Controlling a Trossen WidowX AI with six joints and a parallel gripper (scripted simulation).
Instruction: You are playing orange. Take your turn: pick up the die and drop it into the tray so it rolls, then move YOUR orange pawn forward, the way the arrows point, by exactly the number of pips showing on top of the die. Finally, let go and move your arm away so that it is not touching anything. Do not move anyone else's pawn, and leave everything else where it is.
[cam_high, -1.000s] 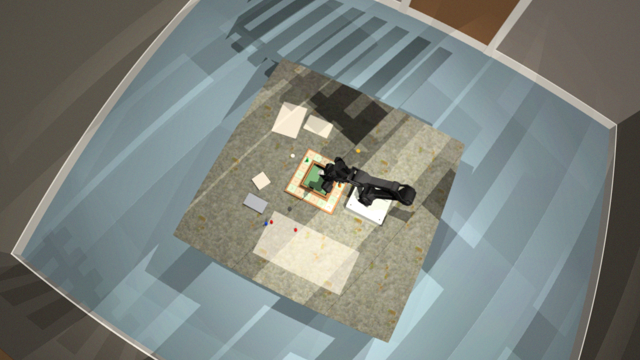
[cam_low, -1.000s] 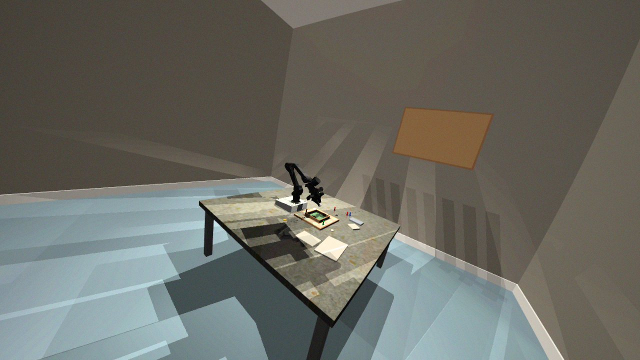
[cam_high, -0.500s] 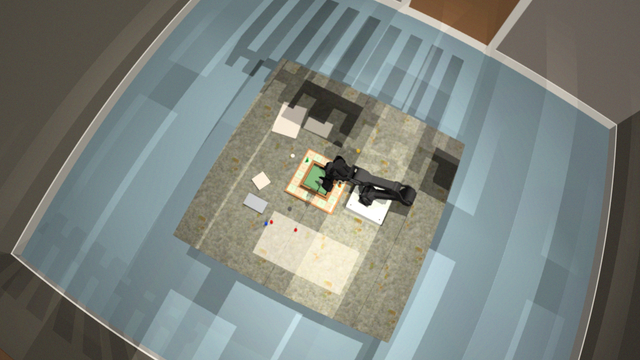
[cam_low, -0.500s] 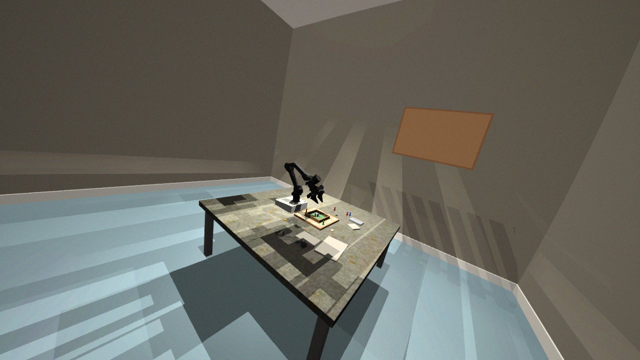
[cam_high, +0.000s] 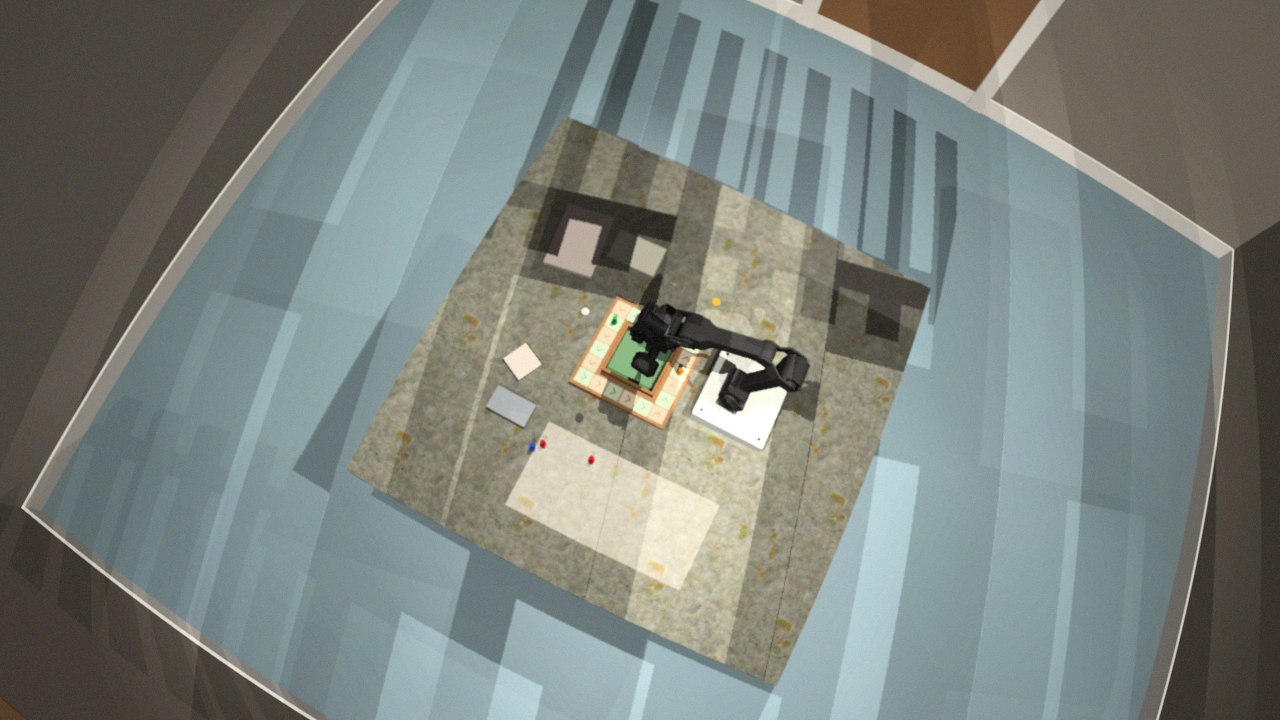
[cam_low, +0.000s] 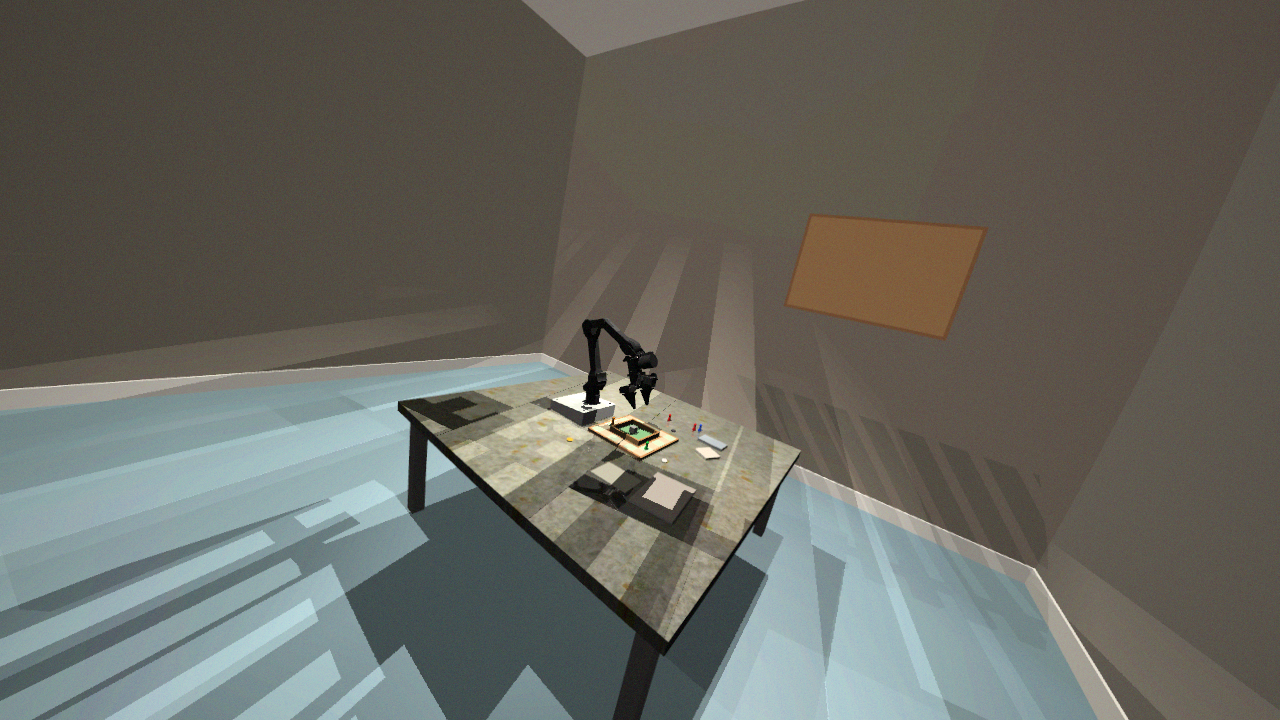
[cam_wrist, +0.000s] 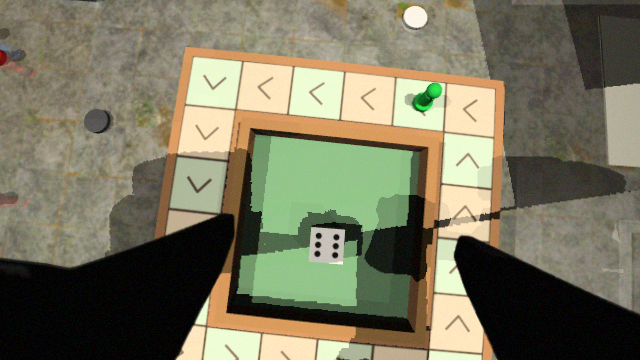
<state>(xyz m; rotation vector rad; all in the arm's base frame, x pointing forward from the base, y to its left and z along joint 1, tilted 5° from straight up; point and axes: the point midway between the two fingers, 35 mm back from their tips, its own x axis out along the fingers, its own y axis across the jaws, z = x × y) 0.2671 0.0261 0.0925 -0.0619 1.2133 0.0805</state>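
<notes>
My gripper tip is 11 cm past the orange pawn, 3 cm to the left of it and 11 cm above it. Also, from my gripper tip: dark disc: 5 cm ahead, 22 cm to the left, 14 cm below; white disc: 20 cm ahead, 4 cm to the right, 14 cm below; green pawn: 11 cm ahead, 6 cm to the right, 11 cm below.
</notes>
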